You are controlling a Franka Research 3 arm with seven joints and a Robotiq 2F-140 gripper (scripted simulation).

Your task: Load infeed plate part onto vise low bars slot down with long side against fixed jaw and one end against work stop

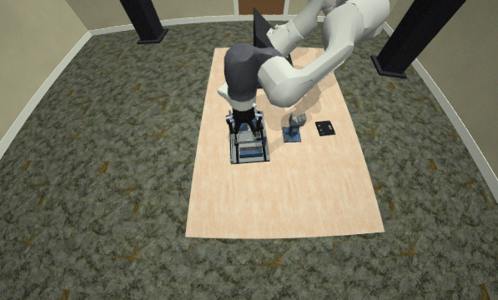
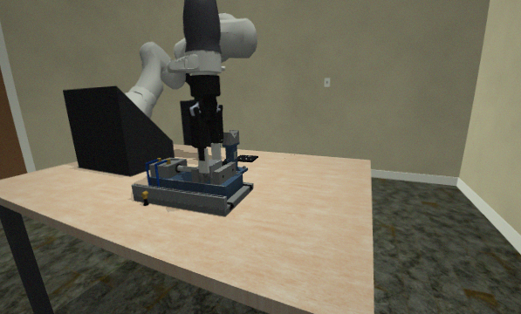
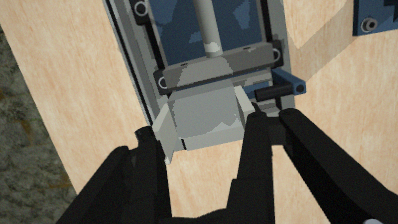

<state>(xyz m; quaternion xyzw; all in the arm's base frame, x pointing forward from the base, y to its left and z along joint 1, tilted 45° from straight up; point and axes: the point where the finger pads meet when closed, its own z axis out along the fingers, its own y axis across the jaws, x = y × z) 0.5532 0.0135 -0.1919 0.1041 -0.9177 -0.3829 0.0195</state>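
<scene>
Now: the grey part 3 cm below my hand. Also, from my hand: work stop 1 cm behind, 7 cm to the left, 3 cm below; moving jaw 4 cm behind, 1 cm to the left, 5 cm below; fixed jaw 3 cm ahead, 3 cm to the left, 5 cm below.
</scene>
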